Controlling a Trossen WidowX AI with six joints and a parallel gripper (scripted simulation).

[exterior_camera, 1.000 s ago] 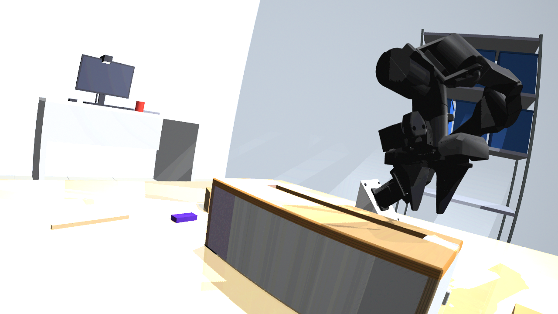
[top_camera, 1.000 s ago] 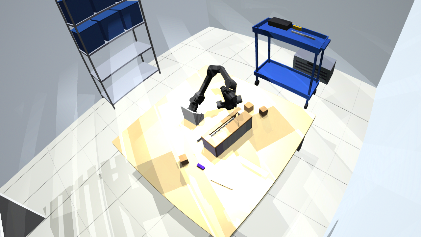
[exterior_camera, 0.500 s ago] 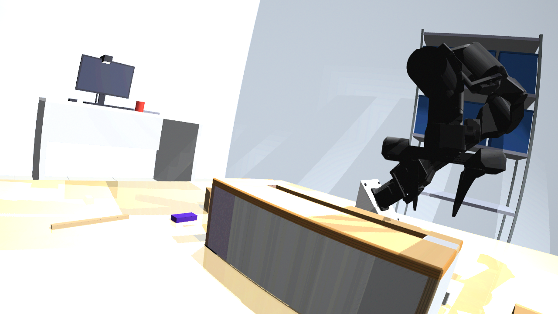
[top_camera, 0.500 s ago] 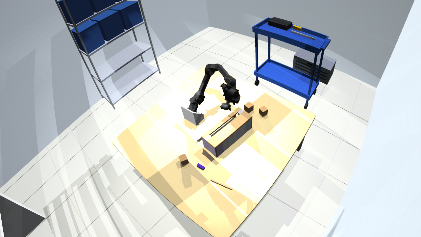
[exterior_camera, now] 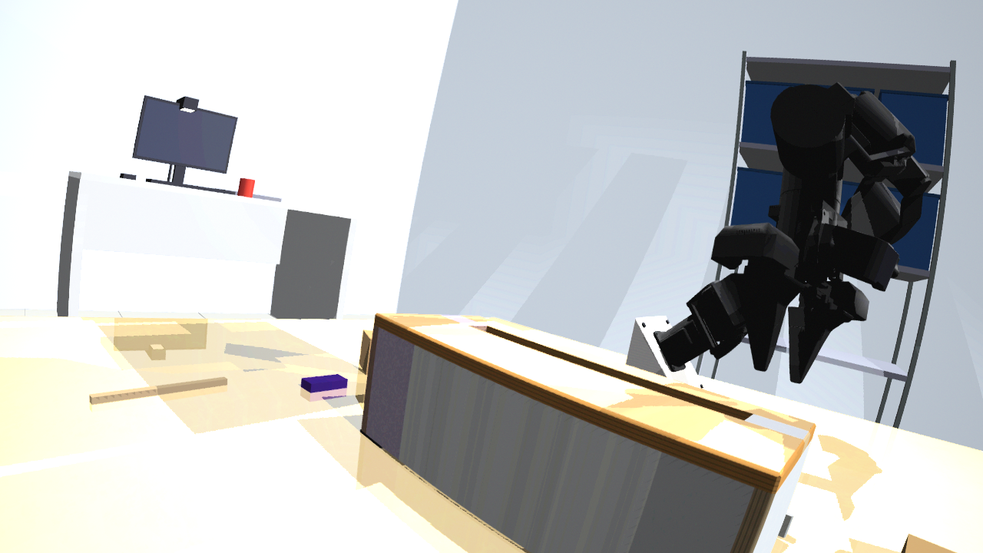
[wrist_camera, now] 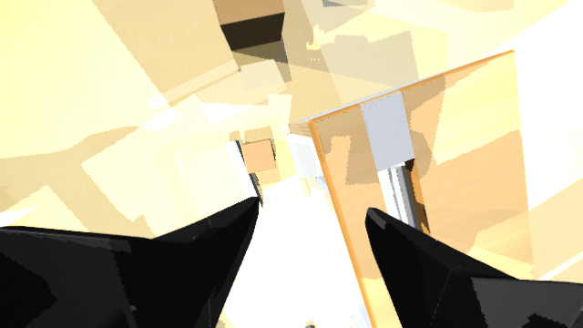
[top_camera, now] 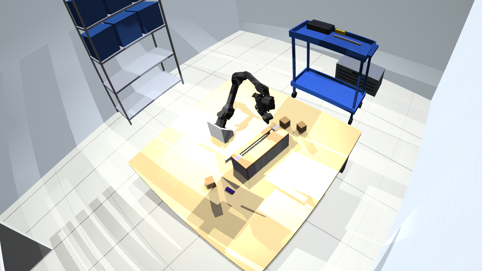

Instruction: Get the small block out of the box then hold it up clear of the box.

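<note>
The small tan block is 20 mm behind my gripper tip, 20 mm to the left of it and 140 mm below it. From my gripper tip the other things lie so: long wooden box 40 mm ahead, 150 mm to the right, 90 mm below; then thin stick 300 mm ahead, 500 mm to the right, 150 mm below; then purple piece 100 mm ahead, 480 mm to the right, 150 mm below.
</note>
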